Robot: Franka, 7 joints.
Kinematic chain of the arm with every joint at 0, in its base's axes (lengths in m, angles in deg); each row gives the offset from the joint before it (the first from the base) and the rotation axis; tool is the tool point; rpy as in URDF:
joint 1: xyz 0 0 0.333 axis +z
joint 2: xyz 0 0 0 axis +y
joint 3: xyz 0 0 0.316 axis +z
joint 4: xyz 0.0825 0 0 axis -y
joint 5: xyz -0.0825 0 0.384 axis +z
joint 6: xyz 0 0 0 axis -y
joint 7: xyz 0.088 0 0 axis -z
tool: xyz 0 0 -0.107 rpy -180 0 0
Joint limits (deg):
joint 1: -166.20..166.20
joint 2: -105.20..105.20
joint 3: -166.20..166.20
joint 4: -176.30..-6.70
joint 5: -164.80..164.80
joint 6: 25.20..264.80
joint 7: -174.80..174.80
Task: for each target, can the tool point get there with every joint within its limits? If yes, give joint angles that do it. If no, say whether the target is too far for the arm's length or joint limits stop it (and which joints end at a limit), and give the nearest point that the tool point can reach.
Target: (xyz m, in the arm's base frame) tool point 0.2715 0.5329 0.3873
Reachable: yes | joints 130.79 51.36 -68.98 -114.51 81.26 191.55 -55.97
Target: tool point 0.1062 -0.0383 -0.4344
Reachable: no: joint limits stop it (at a limit: joint 2) | nearest point 0.1310 -0.0472 -0.3409 | short by 0.097 m
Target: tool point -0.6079 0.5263 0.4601
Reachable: yes | joints 106.70 58.48 58.69 -60.78 101.20 134.91 -53.99
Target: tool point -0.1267 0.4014 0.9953
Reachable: yes | joints 14.42 -30.88 51.02 -78.71 -9.74 181.39 110.77
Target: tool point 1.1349 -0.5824 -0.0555
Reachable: no: too far | nearest point 0.7301 -0.3747 0.0831 | short by 0.476 m
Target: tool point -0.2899 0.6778 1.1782
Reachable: no: too far | nearest point -0.2218 0.5185 0.9795 | short by 0.264 m
